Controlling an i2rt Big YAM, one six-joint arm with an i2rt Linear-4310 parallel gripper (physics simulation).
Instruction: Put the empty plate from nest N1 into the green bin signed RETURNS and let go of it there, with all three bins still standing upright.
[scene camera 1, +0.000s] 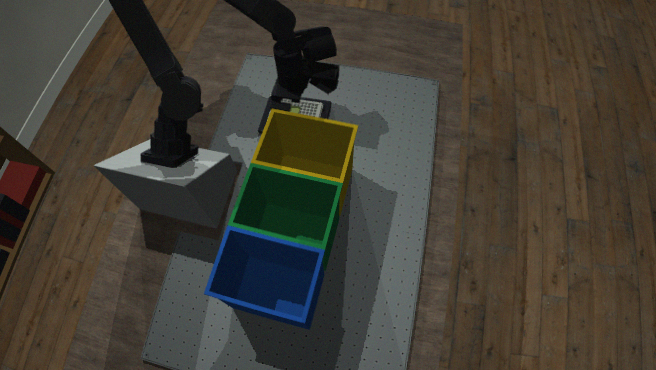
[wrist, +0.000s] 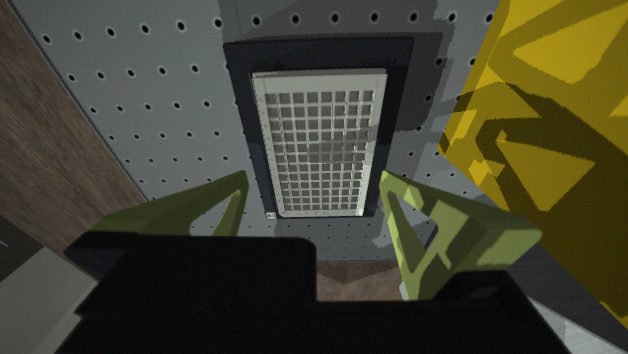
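My gripper (scene camera 1: 294, 106) is in sight, and the wrist view shows my gripper (wrist: 314, 177) too. I see a yellow bin (scene camera 1: 313, 146), and the wrist view shows the yellow bin (wrist: 533, 127) as well. There is a blue bin (scene camera 1: 281, 280), but in the wrist view the blue bin is out of frame. I also see a green bin (scene camera 1: 295, 207), and in the wrist view the green bin is out of frame. A white plate (wrist: 319, 127) is here, and so is a dark nest (wrist: 342, 52).
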